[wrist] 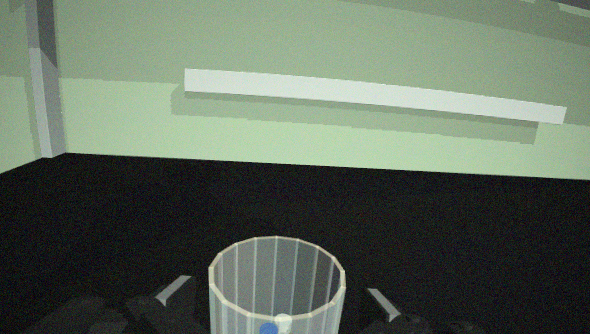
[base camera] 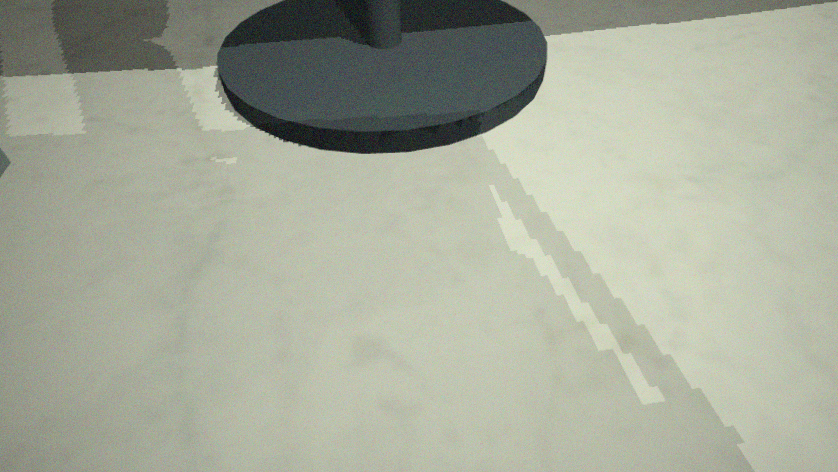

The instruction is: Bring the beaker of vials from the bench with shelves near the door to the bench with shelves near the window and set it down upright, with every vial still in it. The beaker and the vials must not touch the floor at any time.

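Note:
The clear beaker [wrist: 276, 280] stands upright at the bottom middle of the wrist view, its lower part cut off by the frame edge. Through its glass show a white vial cap [wrist: 283, 321] and a blue vial cap [wrist: 268, 328]; any other vials are out of view. My gripper [wrist: 278, 302] is open, with one finger to the left and one to the right of the beaker, and a dark gap shows between each fingertip and the glass. The beaker is over the black bench top [wrist: 450, 235]. Neither beaker nor gripper shows in the base camera view.
In the wrist view a long white shelf edge [wrist: 370, 95] runs across the green wall behind the bench, and a grey upright post [wrist: 47, 105] stands at the left. In the base camera view a dark round pedestal base [base camera: 381, 82] with a central column stands on the pale floor [base camera: 351, 293].

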